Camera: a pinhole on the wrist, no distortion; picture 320 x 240 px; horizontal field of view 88.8 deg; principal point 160.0 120.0 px. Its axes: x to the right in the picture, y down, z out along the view. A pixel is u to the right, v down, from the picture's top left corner.
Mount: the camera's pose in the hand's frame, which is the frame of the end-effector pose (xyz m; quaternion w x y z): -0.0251 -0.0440 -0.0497 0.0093 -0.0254 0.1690 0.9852
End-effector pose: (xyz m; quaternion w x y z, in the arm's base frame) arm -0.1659 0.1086 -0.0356 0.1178 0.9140 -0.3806 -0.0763
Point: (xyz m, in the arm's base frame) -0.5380 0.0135 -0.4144
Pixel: 195 101
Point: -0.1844 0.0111 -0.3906
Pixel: 109 166
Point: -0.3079 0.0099 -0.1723
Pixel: 152 69
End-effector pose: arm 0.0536 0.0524 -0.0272 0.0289 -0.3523 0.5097 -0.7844
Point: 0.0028 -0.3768 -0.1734
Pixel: 93 19
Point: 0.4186 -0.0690 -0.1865
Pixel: 283 121
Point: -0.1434 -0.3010 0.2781
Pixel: outside the picture
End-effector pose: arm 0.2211 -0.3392 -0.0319 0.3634 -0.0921 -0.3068 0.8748
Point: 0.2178 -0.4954 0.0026
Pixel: 224 74
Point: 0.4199 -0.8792 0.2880
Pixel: 310 168
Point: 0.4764 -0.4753 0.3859
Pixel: outside the picture
